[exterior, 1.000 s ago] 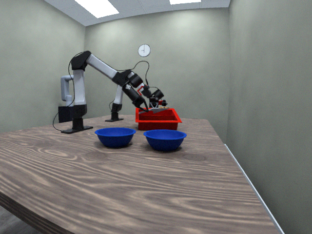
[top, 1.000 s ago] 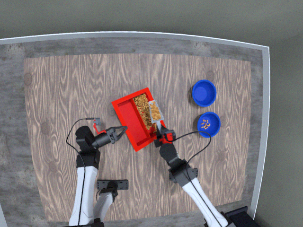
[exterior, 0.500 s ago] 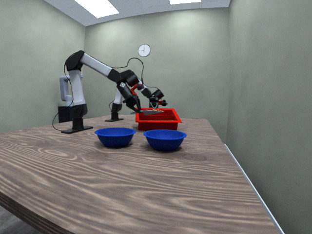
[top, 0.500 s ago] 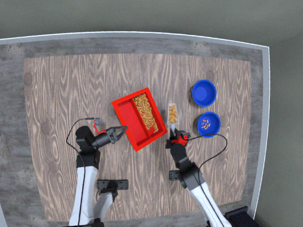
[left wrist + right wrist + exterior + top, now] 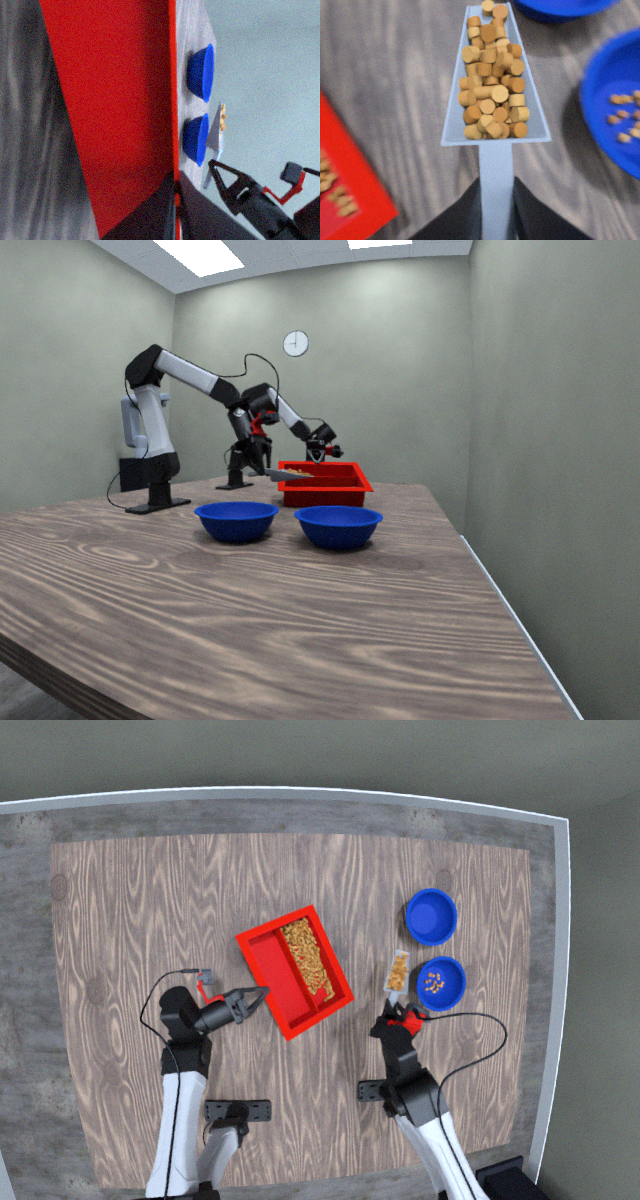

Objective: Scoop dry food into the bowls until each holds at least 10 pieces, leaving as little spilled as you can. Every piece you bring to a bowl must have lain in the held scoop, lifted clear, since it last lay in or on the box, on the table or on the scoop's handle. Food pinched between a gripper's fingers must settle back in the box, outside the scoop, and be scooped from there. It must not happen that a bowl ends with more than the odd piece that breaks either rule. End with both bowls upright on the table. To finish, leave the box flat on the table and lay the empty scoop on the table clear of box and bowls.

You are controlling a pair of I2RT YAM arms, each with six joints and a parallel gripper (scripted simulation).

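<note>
My right gripper is now 40 mm short of the grey scoop and 10 mm to the left of it. The rest, counted from my right hand: red box (100 mm ahead, 230 mm to the left, 40 mm below).
</note>
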